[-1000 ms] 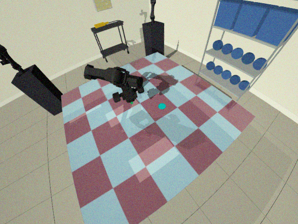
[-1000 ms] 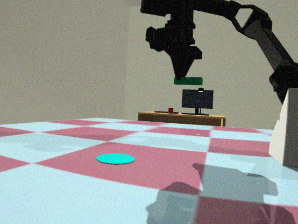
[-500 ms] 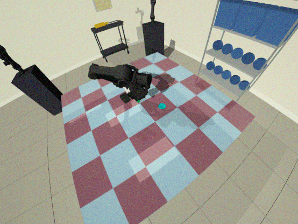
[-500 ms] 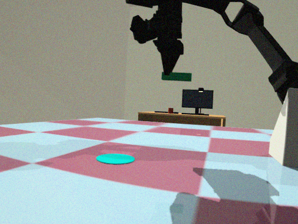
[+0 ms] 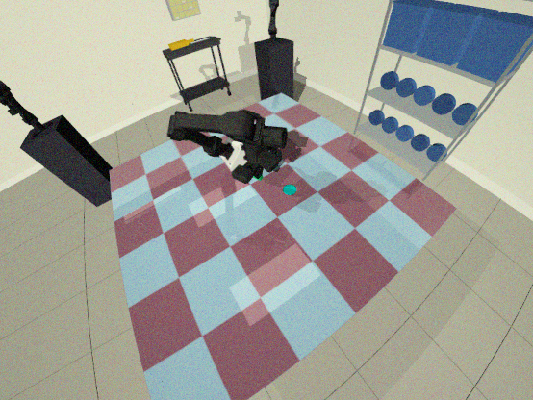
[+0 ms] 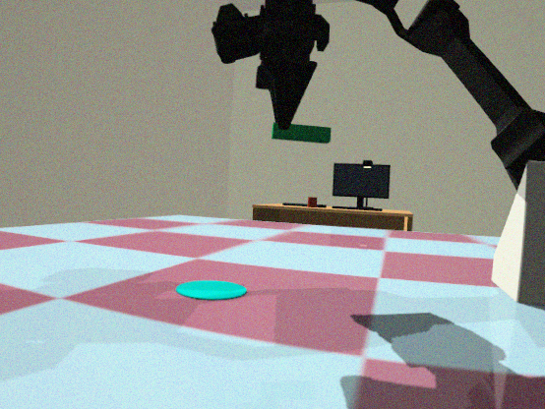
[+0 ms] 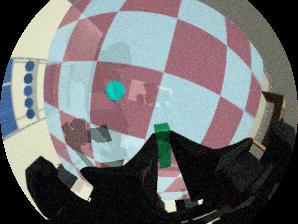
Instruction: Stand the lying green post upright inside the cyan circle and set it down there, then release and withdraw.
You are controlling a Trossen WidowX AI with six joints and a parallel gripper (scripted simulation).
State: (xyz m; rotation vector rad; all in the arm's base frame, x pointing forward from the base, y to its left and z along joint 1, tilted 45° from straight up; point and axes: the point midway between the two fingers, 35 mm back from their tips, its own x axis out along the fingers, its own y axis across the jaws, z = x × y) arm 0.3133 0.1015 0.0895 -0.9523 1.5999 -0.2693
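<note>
Right now my gripper tip is 10 mm short of the cyan circle, 130 mm to the right of it and 160 mm above it. Round my gripper tip: green post: 20 mm behind, 10 mm to the right.
</note>
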